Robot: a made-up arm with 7 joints.
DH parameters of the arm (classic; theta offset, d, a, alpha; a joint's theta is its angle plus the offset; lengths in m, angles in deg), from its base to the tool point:
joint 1: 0 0.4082 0 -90
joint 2: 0 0 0 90
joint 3: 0 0.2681 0.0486 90
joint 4: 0 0 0.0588 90
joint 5: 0 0.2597 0 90
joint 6: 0 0 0.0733 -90
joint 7: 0 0.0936 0 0
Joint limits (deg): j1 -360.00..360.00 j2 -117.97..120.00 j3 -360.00..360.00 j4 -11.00..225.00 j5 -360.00..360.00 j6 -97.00..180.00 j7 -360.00..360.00
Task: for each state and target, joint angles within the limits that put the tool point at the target. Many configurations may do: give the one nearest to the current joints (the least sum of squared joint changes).
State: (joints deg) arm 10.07 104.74 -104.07 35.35 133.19 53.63 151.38
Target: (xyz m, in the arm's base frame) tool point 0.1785 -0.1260 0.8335
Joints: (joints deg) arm 17.32 78.94 -158.49 69.83 137.75 50.82 151.38
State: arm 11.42 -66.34 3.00 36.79 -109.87 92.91 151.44
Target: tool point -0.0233 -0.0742 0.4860
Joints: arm -13.73 -90.50 19.40 1.28 -56.48 126.15 151.44
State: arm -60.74 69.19 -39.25 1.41 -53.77 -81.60 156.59
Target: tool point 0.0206 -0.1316 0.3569
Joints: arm -75.56 54.52 -53.68 -11.00 -84.20 -93.83 156.59
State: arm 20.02 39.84 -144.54 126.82 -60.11 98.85 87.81
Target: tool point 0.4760 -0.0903 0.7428
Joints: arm 10.18 76.97 -125.84 136.18 -59.27 89.78 87.81
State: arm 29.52 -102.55 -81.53 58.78 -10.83 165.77 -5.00
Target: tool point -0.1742 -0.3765 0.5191
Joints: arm 21.58 -89.22 -66.02 110.58 -9.08 131.92 -5.00
